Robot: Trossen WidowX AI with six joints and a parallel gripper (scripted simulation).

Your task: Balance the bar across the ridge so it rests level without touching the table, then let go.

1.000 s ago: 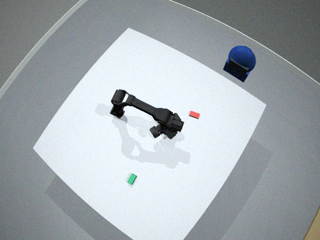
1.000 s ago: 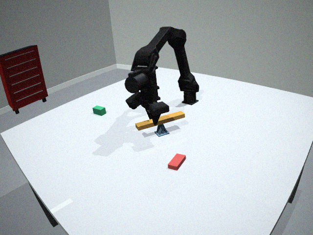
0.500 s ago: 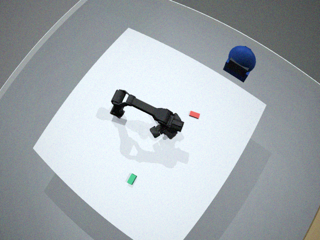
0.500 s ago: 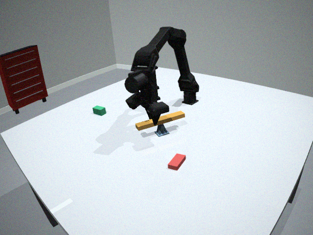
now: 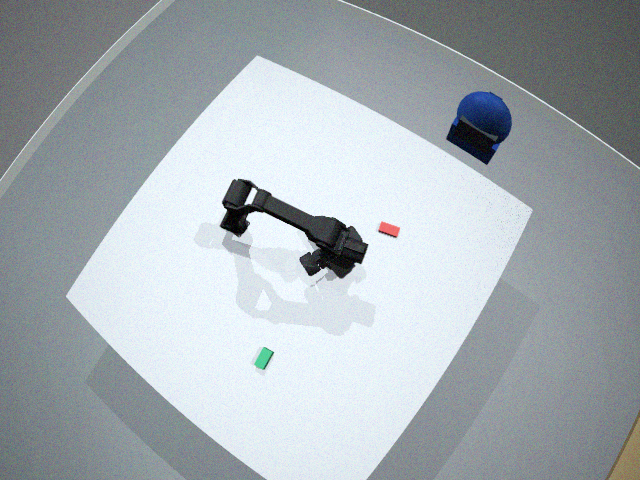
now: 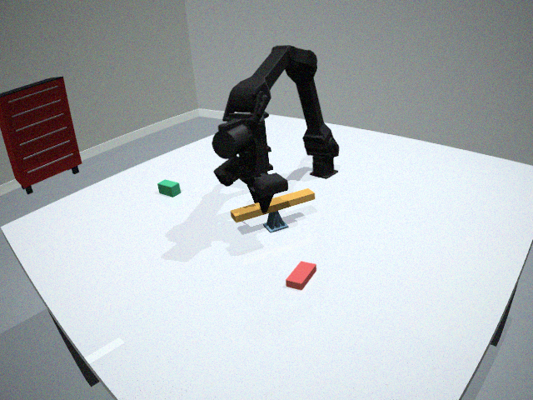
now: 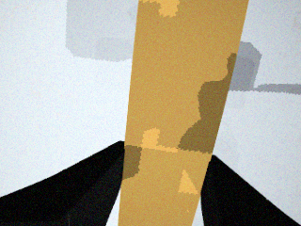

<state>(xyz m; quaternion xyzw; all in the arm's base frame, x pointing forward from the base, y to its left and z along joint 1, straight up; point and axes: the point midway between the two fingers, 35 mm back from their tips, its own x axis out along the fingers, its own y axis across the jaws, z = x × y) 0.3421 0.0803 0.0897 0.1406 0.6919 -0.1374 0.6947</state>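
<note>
Now: gripper tip 30 mm past the orange bar and 10 mm to the right of it. The rest, counted from my gripper tip: green block 390 mm to the right, 40 mm below; red block 190 mm to the left, 90 mm ahead, 50 mm below.
</note>
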